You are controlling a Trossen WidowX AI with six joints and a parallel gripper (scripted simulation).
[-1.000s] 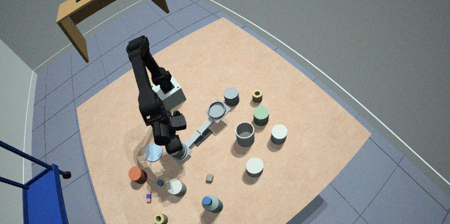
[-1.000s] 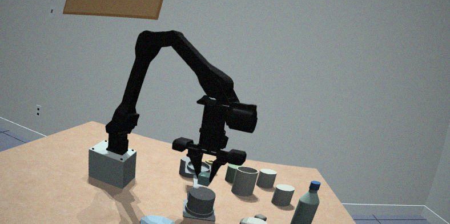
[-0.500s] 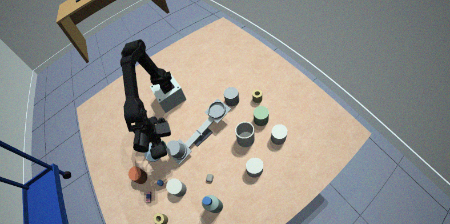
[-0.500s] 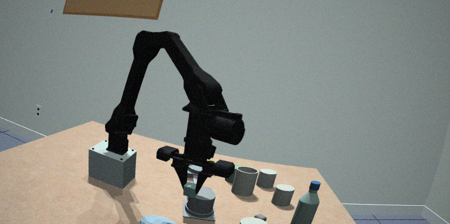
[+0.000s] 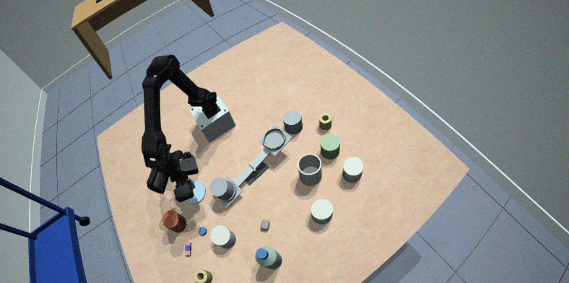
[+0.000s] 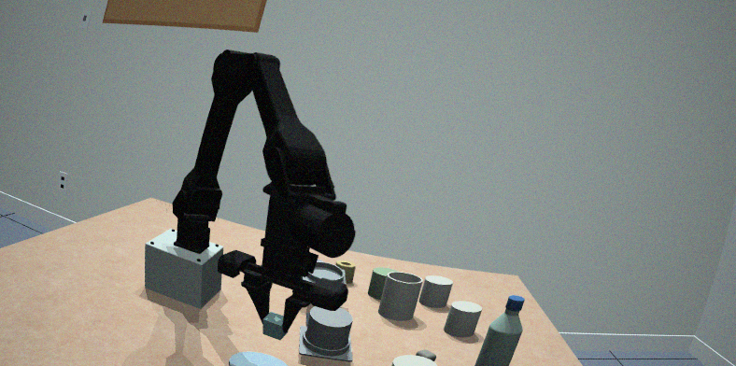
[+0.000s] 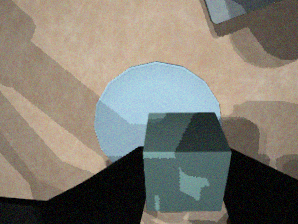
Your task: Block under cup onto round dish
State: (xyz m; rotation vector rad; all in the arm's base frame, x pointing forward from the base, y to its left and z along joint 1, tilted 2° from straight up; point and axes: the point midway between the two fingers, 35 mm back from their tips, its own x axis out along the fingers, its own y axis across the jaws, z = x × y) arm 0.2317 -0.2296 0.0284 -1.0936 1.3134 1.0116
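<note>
My gripper tip is 80 mm above the light blue round dish, 20 mm past it and 10 mm to the left of it. Round my gripper tip: teal block right at my gripper tip; then balance beam 230 mm to the left, 60 mm ahead, 40 mm below; then orange cylinder 140 mm to the right, 80 mm ahead, 50 mm below.
</note>
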